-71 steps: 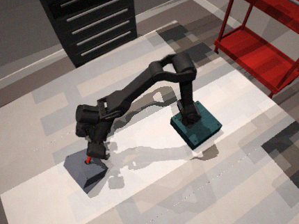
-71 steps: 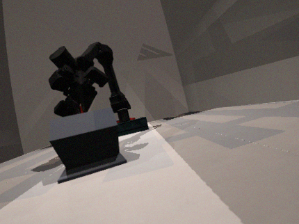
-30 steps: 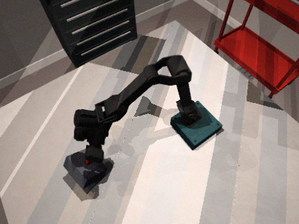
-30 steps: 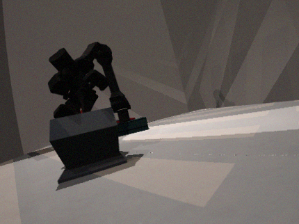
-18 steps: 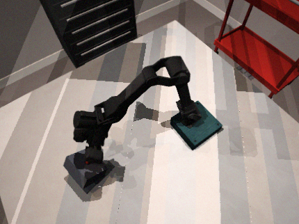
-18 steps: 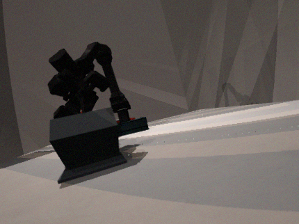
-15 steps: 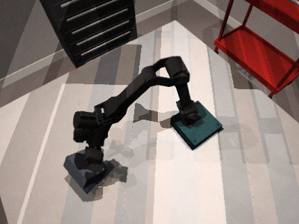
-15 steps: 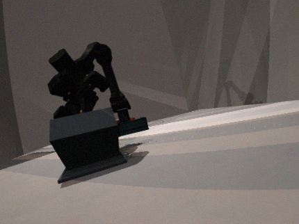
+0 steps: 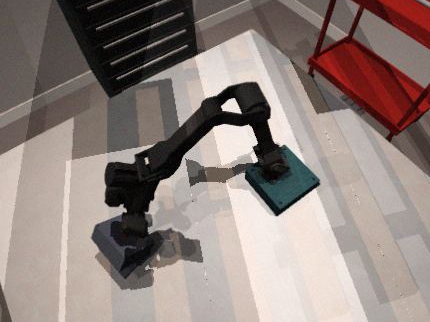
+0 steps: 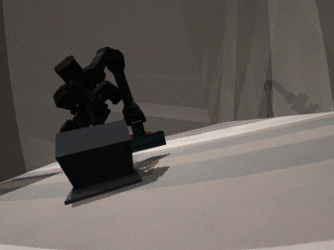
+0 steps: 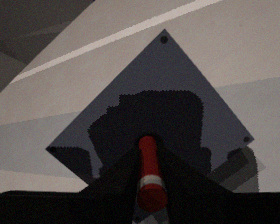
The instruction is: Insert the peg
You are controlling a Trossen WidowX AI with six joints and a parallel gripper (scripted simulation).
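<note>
Now: gripper tip 3 cm short of the grey sloped panel and 4 cm above it. Also, from my gripper tip: red peg 1 cm behind, 1 cm above.
</note>
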